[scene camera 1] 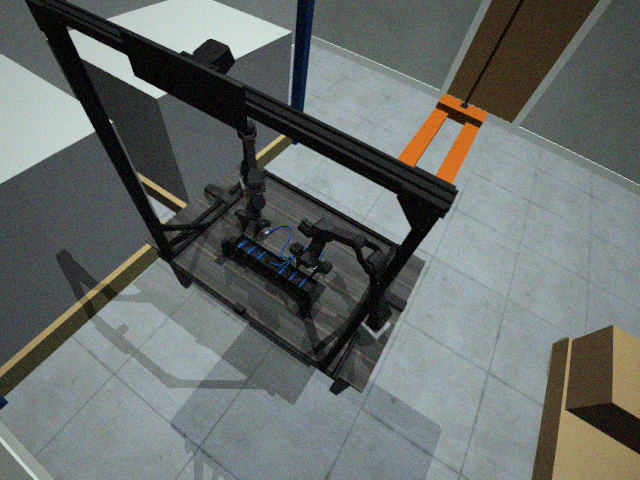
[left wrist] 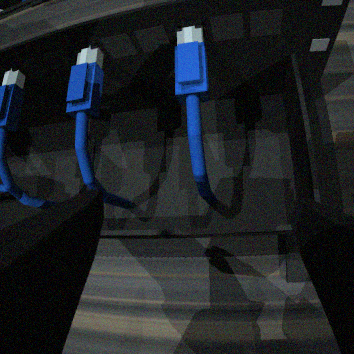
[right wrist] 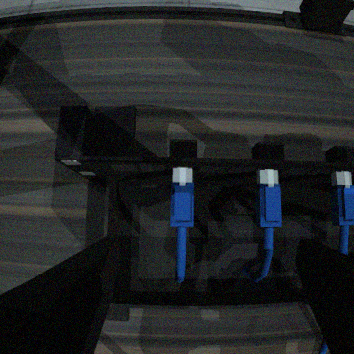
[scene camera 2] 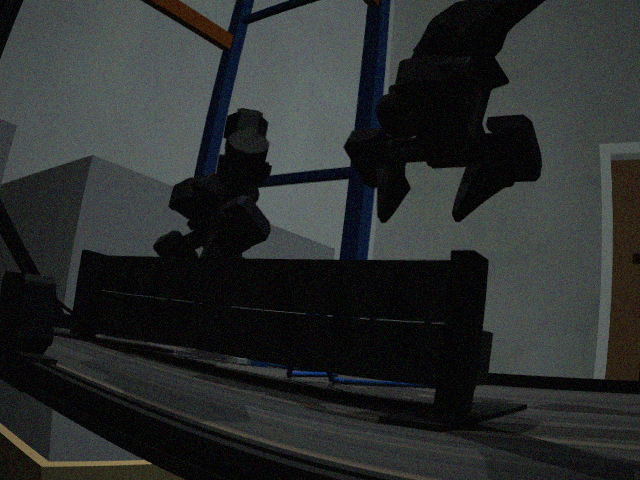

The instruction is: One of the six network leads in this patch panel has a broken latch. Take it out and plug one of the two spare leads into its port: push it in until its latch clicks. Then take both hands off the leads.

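Places are measured from the left arm's base along level axes (x ahead, y left, z up), in millimetres.
Pixels of known places: left gripper, fingertip midpoint: point(scene camera 1: 248, 235) point(left wrist: 200, 206); right gripper, fingertip midpoint: point(scene camera 1: 303, 273) point(right wrist: 209, 250) point(scene camera 2: 417, 219); right arm's base at its link origin: point(scene camera 1: 375, 322).
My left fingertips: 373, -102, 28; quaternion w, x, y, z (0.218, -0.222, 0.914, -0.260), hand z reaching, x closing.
Observation:
Behind a point stands the place of what it marks, as x, y, z.
The dark patch panel point(scene camera 1: 269, 274) point(scene camera 2: 284, 284) stands on the table with blue leads plugged in. In the left wrist view, blue plugs point(left wrist: 190, 67) {408, -148, 26} point(left wrist: 85, 87) {449, -119, 25} with clear tips sit in a row. In the right wrist view, more plugs point(right wrist: 182, 204) {687, 46, 26} point(right wrist: 270, 204) {645, 15, 26} sit near the panel's end. I cannot tell which latch is broken. A spare lead point(scene camera 1: 290, 237) {384, 102, -63} curves behind the panel; the other is partly hidden by the right arm. My left gripper point(left wrist: 200, 206) {373, -102, 28} is open and empty at the panel's left part. My right gripper point(scene camera 2: 419, 219) {668, 58, 83} point(right wrist: 209, 250) {668, 58, 83} is open and empty above its right part.
A black frame point(scene camera 1: 116, 144) {325, -459, 592} rises around the wooden table point(scene camera 1: 217, 273) {471, -284, -70}. The right arm point(scene camera 1: 336, 232) {688, 147, 373} reaches in over the table behind the panel. Cardboard boxes point(scene camera 1: 589, 369) and an orange pallet jack point(scene camera 1: 423, 139) are on the floor beyond the table.

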